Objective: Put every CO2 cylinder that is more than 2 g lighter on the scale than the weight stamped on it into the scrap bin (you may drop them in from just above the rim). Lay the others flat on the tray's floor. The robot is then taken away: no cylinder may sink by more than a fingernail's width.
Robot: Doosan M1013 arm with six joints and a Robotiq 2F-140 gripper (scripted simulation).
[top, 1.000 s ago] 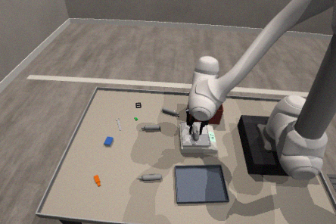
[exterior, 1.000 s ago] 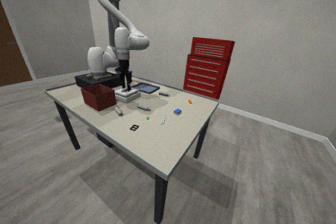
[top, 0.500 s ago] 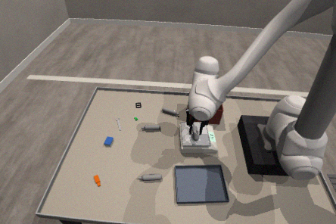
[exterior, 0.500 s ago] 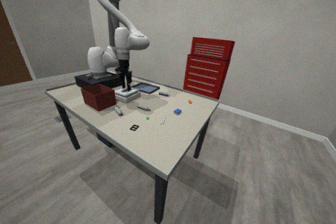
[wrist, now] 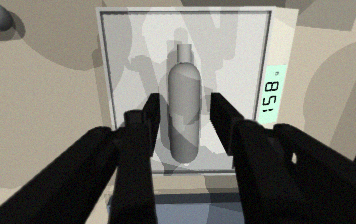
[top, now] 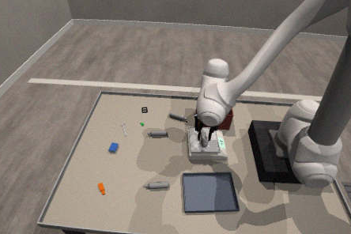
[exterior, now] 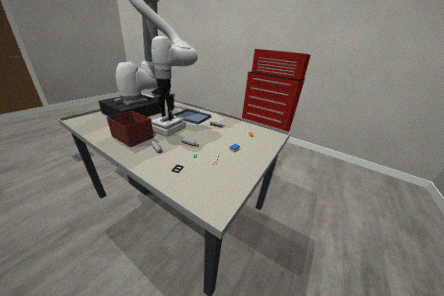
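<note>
Now: hand 50 mm above the scale plate. The rest, counted from my hand: blue-grey tray: 20 mm behind, 270 mm to the left, 90 mm below; then red scrap bin: 70 mm behind, 220 mm to the right, 70 mm below; then white scale: 10 mm behind, 60 mm below.
</note>
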